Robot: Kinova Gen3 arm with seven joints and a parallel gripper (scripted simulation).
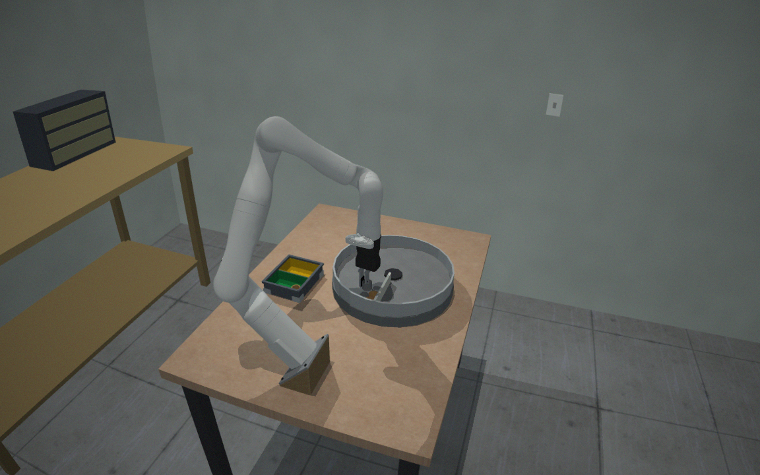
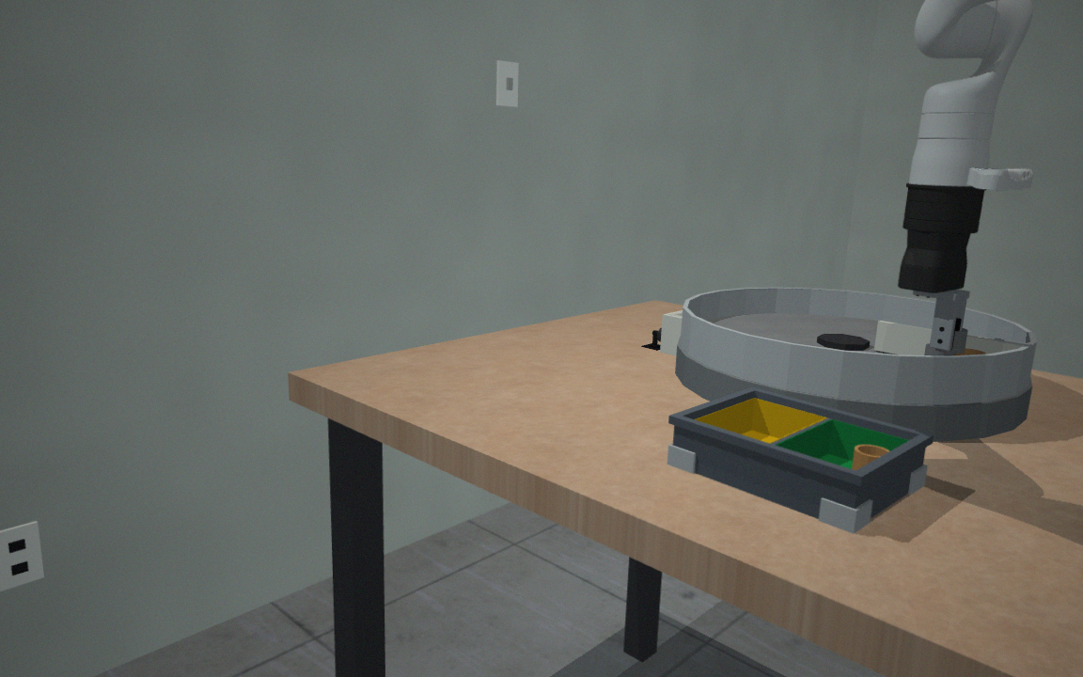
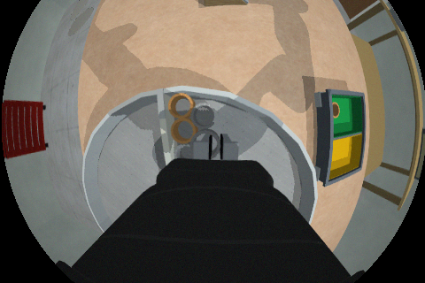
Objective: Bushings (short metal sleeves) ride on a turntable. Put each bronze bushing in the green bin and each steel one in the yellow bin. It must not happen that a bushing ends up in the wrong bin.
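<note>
The bin tray lies 28 cm to the left of my hand and 8 cm below it. Also, from my hand: grey turntable: 15 cm ahead, 5 cm below, 4 cm to the right.
</note>
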